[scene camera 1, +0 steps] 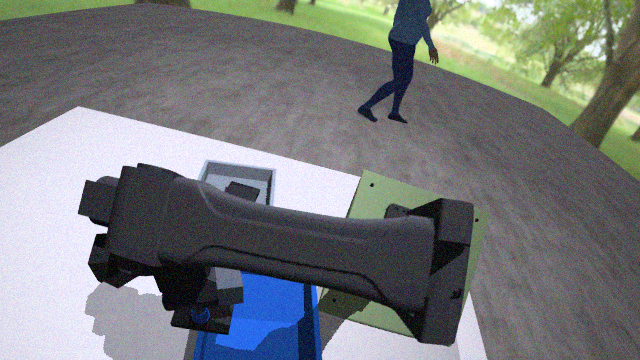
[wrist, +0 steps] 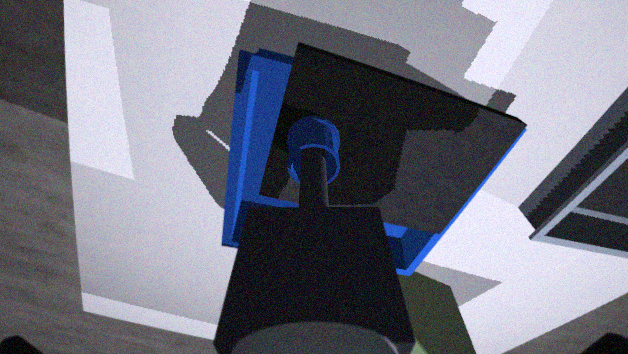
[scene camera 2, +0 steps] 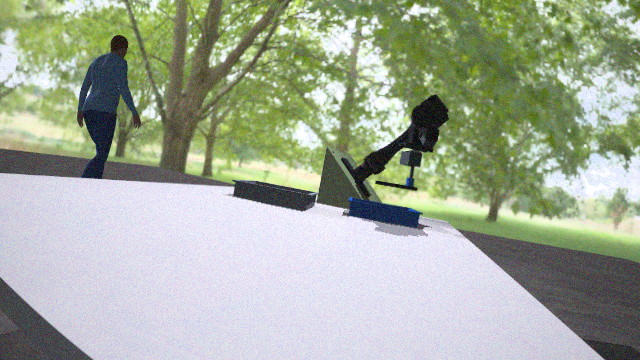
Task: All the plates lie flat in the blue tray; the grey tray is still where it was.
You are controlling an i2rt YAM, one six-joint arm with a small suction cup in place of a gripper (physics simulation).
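Places are measured from the arm's base along level axes (x left, y up, z ahead), in millimetres.
Pixels of known places: hand at its tool point: (scene camera 1: pixel 201 318) (wrist: pixel 313 131) (scene camera 2: pixel 408 189); arm's base at its link origin: (scene camera 2: pixel 355 177).
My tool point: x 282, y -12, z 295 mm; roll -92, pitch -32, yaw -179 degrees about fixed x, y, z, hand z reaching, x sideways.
Observation:
Ahead of a thing's pixels: the offset from my tool point to its top centre. Level surfaces: height alone.
My suction gripper (scene camera 1: pixel 201 315) (scene camera 2: pixel 410 182) (wrist: pixel 314 145) has its blue cup on a black square plate {dx -44, dy +12, dz +10 mm} (scene camera 1: pixel 217 323) (scene camera 2: pixel 392 185) (wrist: pixel 430 160), near one end of it. The plate hangs nearly level in the air above the blue tray {dx -91, dy -67, dz -75 mm} (scene camera 1: pixel 308 320) (scene camera 2: pixel 382 212) (wrist: pixel 247 145), apart from its rim. The held plate, the arm and the frame edge hide parts of the tray's inside. The grey tray {dx -398, dy -67, dz +130 mm} (scene camera 1: pixel 240 172) (scene camera 2: pixel 272 195) (wrist: pixel 580 195) stands apart from the blue tray. Another dark plate {dx -362, dy -84, dz +100 mm} (scene camera 1: pixel 243 191) is in the grey tray, partly hidden by the arm.
The arm's sloped green base (scene camera 1: pixel 412 192) (scene camera 2: pixel 335 180) stands beside both trays. The dark arm link (scene camera 1: pixel 300 240) crosses scene camera 1's view. All stand on a white table top {dy -118 mm} (scene camera 1: pixel 55 200) (scene camera 2: pixel 250 275). A person (scene camera 1: pixel 402 60) (scene camera 2: pixel 102 100) is beyond the table.

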